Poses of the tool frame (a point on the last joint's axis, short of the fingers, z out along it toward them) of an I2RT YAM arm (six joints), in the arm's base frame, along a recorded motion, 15 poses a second.
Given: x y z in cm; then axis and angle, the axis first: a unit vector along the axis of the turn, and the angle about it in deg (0 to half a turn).
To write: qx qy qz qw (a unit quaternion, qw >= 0); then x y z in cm. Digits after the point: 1 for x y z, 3 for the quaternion.
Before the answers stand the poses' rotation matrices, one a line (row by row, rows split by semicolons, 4 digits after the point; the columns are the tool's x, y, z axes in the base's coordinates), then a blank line. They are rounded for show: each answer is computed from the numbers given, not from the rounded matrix.
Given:
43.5, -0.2, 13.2, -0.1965, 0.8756, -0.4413, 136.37
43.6, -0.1, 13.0, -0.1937, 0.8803, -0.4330, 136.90
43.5, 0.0, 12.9, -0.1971, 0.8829, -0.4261, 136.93
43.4, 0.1, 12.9, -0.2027, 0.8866, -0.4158, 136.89
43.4, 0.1, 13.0, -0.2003, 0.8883, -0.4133, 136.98
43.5, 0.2, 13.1, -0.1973, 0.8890, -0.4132, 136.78
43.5, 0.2, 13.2, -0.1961, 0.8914, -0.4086, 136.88
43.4, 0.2, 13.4, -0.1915, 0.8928, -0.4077, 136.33
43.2, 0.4, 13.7, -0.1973, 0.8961, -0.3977, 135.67
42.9, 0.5, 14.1, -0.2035, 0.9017, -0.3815, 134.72
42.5, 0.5, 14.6, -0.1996, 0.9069, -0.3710, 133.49
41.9, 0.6, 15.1, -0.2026, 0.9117, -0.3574, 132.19
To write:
-0.6573 0.0079 0.7536; -0.6011 0.5977 -0.5305; -0.4547 -0.8016 -0.3881
-0.6652 0.0008 0.7466; -0.5909 0.6107 -0.5272; -0.4564 -0.7919 -0.4058
-0.6633 -0.0102 0.7483; -0.5922 0.6185 -0.5165; -0.4576 -0.7857 -0.4163
-0.6590 -0.0267 0.7517; -0.5951 0.6298 -0.4992; -0.4601 -0.7763 -0.4309
-0.6617 -0.0260 0.7493; -0.5900 0.6348 -0.4989; -0.4627 -0.7722 -0.4354
-0.6614 -0.0203 0.7497; -0.5862 0.6375 -0.4999; -0.4679 -0.7701 -0.4336
-0.6634 -0.0231 0.7479; -0.5817 0.6447 -0.4960; -0.4707 -0.7641 -0.4411
-0.6601 -0.0131 0.7510; -0.5762 0.6503 -0.4951; -0.4819 -0.7595 -0.4369
-0.6486 -0.0253 0.7607; -0.5811 0.6620 -0.4734; -0.4916 -0.7491 -0.4440
-0.6331 -0.0415 0.7730; -0.5837 0.6815 -0.4414; -0.5084 -0.7306 -0.4557
-0.6210 -0.0364 0.7830; -0.5748 0.7004 -0.4232; -0.5329 -0.7129 -0.4558
-0.6030 -0.0440 0.7965; -0.5736 0.7179 -0.3946; -0.5545 -0.6948 -0.4581

-0.182, 0.813, -0.410, 0.372, 43.5, -0.2, 13.2
-0.180, 0.819, -0.403, 0.367, 43.6, -0.1, 13.0
-0.183, 0.821, -0.396, 0.367, 43.5, 0.0, 12.9
-0.189, 0.825, -0.387, 0.367, 43.4, 0.1, 12.9
-0.186, 0.826, -0.385, 0.367, 43.4, 0.1, 13.0
-0.183, 0.827, -0.384, 0.368, 43.5, 0.2, 13.1
-0.182, 0.829, -0.380, 0.367, 43.5, 0.2, 13.2
-0.178, 0.829, -0.378, 0.372, 43.4, 0.2, 13.4
-0.183, 0.830, -0.368, 0.377, 43.2, 0.4, 13.7
-0.188, 0.832, -0.352, 0.385, 42.9, 0.5, 14.1
-0.183, 0.833, -0.341, 0.395, 42.5, 0.5, 14.6
-0.185, 0.834, -0.327, 0.405, 41.9, 0.6, 15.1

